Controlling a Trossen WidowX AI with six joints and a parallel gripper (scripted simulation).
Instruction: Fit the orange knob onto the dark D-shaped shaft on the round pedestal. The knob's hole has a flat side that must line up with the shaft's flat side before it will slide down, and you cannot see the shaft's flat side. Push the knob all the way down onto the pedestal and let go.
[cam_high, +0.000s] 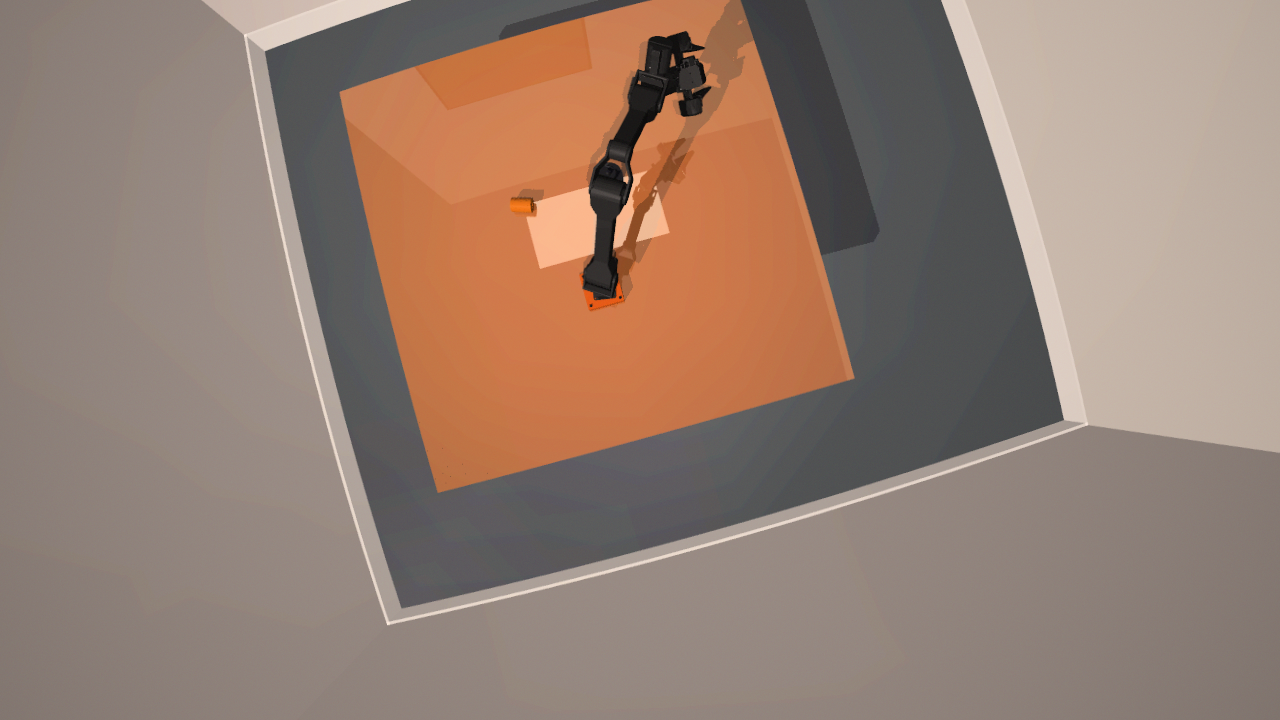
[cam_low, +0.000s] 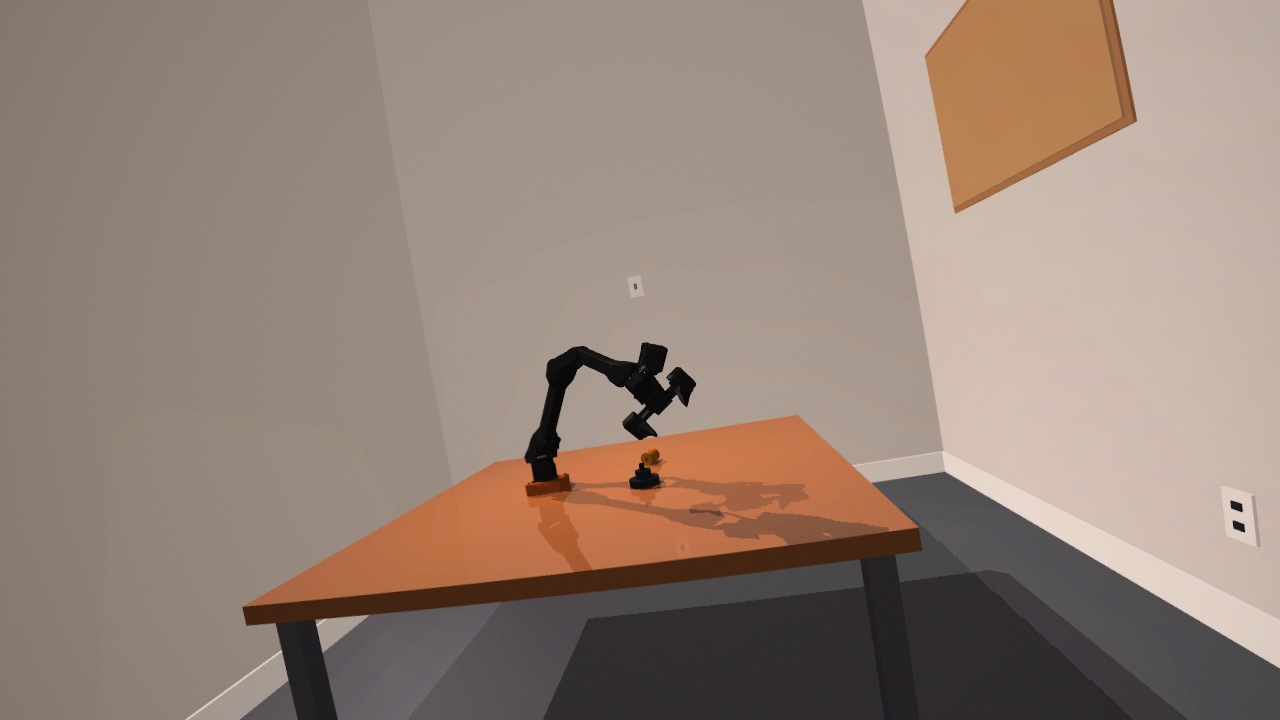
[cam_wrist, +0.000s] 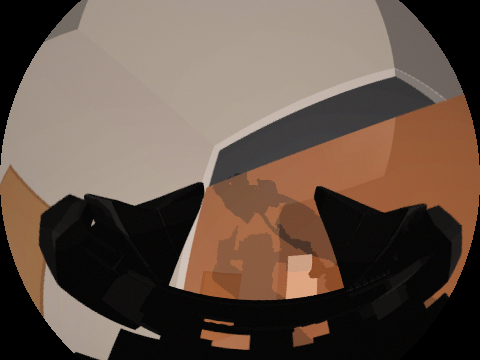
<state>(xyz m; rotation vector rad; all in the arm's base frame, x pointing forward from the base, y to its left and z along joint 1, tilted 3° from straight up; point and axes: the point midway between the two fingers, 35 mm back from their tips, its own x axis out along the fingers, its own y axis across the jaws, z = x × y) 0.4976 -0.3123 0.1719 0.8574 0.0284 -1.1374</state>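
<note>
Right now the orange knob is 550 mm to the left of my gripper tip, 240 mm behind it and 190 mm below it. Also, from my gripper tip: dark round pedestal (290 mm to the left, 180 mm below, 180 mm behind).
</note>
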